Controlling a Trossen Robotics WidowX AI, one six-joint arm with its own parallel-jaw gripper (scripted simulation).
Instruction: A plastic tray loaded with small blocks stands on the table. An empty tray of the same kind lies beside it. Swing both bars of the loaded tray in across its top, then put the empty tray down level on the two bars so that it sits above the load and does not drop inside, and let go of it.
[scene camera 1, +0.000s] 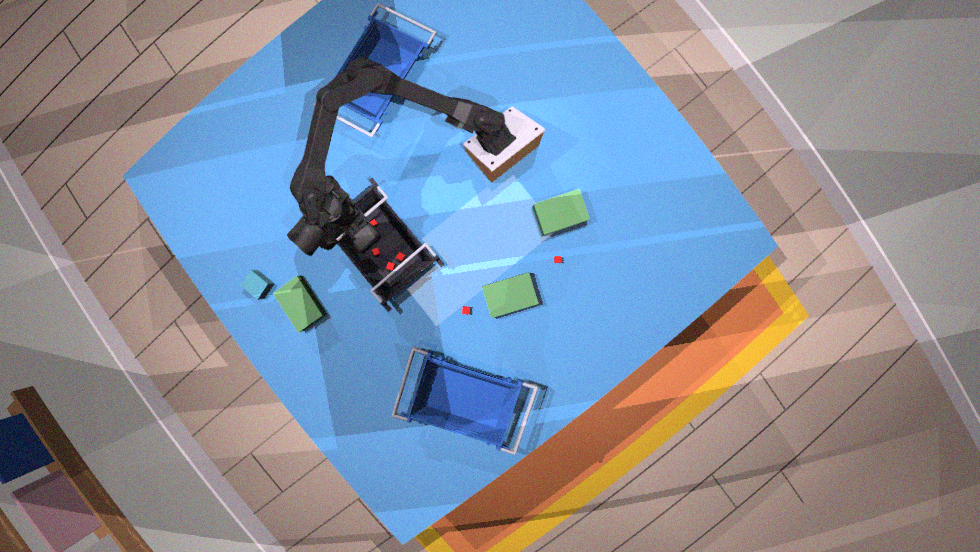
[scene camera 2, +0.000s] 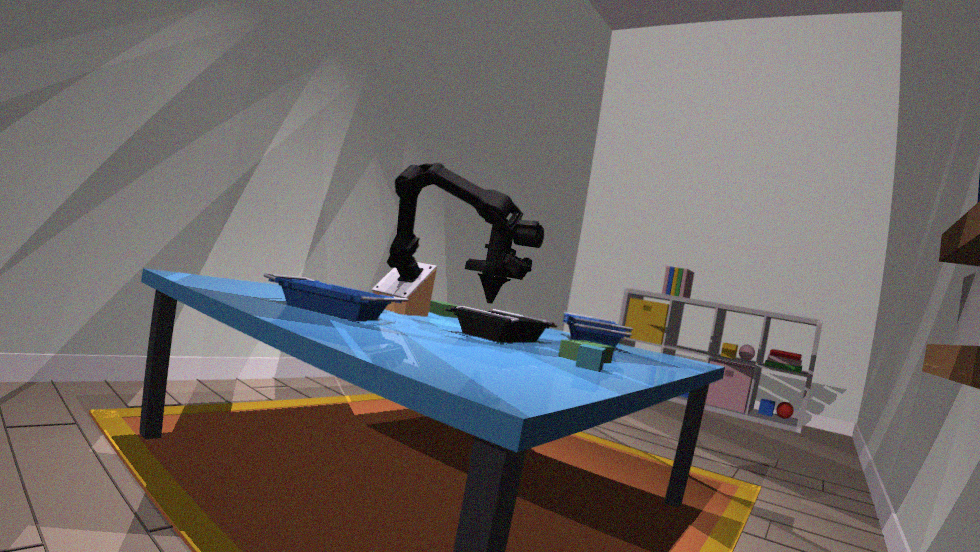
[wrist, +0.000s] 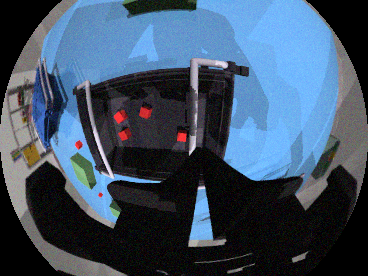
gripper: scene camera 1 354, 217; scene camera 2; wrist
same spot on gripper: (wrist: 266, 216) = (scene camera 2: 498, 274)
